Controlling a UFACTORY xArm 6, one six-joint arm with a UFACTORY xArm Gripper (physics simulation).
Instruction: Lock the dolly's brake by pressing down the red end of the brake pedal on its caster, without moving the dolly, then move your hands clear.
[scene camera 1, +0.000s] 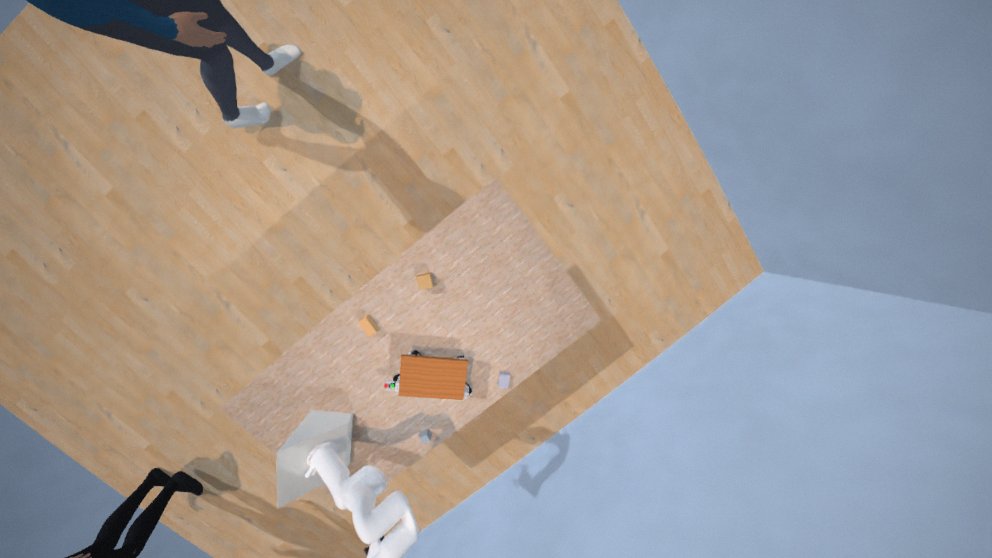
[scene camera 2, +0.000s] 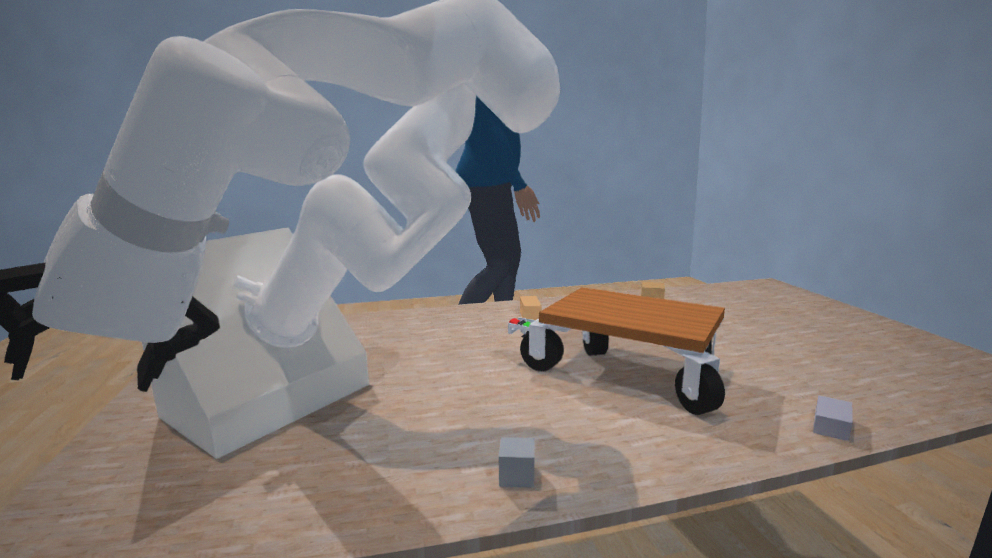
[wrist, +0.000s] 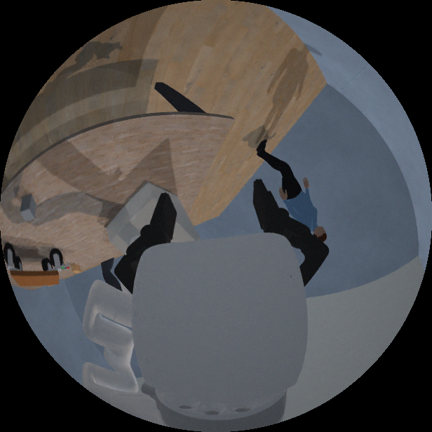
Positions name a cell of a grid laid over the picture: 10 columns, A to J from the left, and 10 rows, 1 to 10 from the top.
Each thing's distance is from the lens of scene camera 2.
my gripper (scene camera 2: A7): 0.54 m
dolly (scene camera 2: G6): 0.92 m
lilac block (scene camera 2: I8): 0.92 m
